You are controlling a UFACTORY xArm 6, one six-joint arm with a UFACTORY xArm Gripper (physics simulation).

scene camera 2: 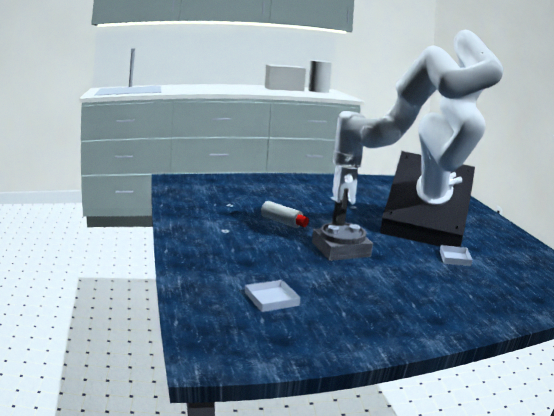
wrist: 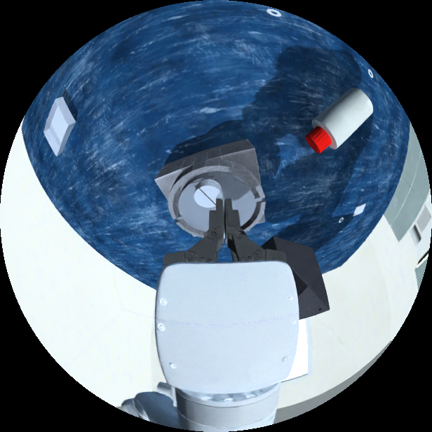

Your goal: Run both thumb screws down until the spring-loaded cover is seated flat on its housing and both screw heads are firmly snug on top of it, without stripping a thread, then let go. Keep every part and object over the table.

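Seen in the pictures: gripper, between the fingertips: [scene camera 2: 337, 224]; arm's base, origin of its link: [scene camera 2: 434, 188].
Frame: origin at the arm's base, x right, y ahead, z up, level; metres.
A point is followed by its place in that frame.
Note:
The square grey housing [scene camera 2: 350, 250] @(x -0.233, y 0.300, z -0.121 m) [wrist: 235, 151] stands on the blue table with the round cover [scene camera 2: 344, 235] @(x -0.202, y 0.316, z -0.092 m) [wrist: 241, 187] on it. One slotted screw head [scene camera 2: 333, 229] @(x -0.196, y 0.346, z -0.079 m) [wrist: 206, 195] shows on the cover in both views. A second screw head [scene camera 2: 354, 227] @(x -0.171, y 0.285, z -0.080 m) shows in the scene view; in the wrist view the fingers hide it. Whether the cover is flat, or the heads touch it, I cannot tell. My gripper [scene camera 2: 339, 222] @(x -0.165, y 0.331, z -0.076 m) [wrist: 223, 207] is shut and empty, pointing down, its fingertips over the cover beside the slotted head. Whether the tips touch anything is unclear.
A pale bottle [scene camera 2: 280, 213] @(x -0.014, y 0.480, z -0.110 m) [wrist: 346, 118] with a red cap lies behind the housing, to the left in the scene view. A white tray [scene camera 2: 272, 296] @(x -0.461, y 0.503, z -0.144 m) is at front left, a smaller one [scene camera 2: 456, 256] @(x -0.197, y -0.040, z -0.144 m) at right. The dark base plate [scene camera 2: 425, 225] @(x -0.096, y 0.048, z -0.090 m) is behind right.

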